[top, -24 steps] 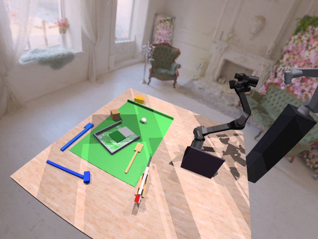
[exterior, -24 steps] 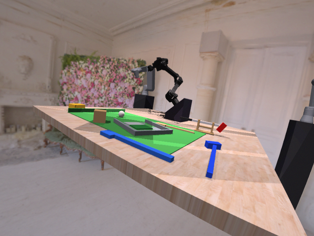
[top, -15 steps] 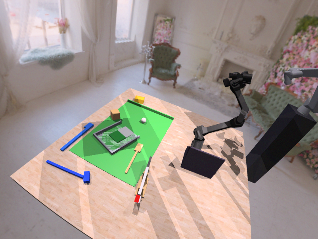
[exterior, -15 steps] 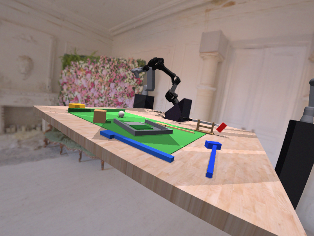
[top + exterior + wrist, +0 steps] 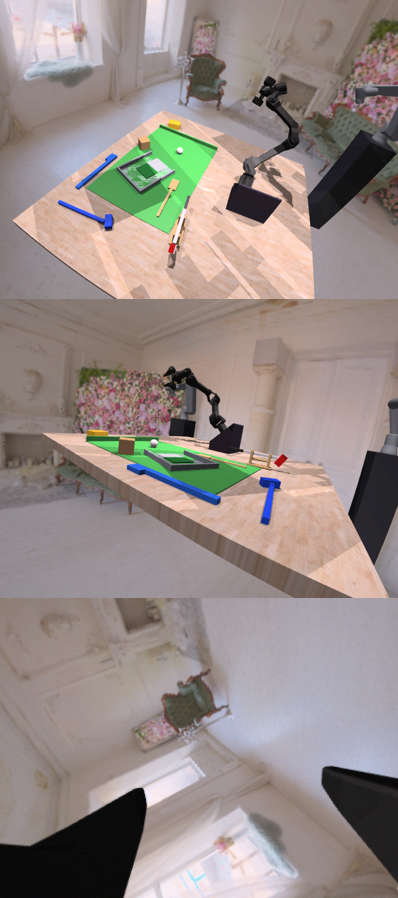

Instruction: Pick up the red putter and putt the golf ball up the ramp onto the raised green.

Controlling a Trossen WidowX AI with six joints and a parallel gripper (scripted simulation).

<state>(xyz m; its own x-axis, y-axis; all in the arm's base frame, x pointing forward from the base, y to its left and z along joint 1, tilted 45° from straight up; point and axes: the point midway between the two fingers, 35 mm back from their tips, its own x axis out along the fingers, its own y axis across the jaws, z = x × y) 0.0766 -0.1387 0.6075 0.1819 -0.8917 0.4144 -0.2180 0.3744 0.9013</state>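
My gripper tip is now 860 mm to the right of the red putter, 400 mm above it and 110 mm short of it. Also, from my gripper tip: wooden rack 870 mm to the left, 420 mm below, 120 mm ahead; then white golf ball 430 mm below, 360 mm to the left, 350 mm ahead.
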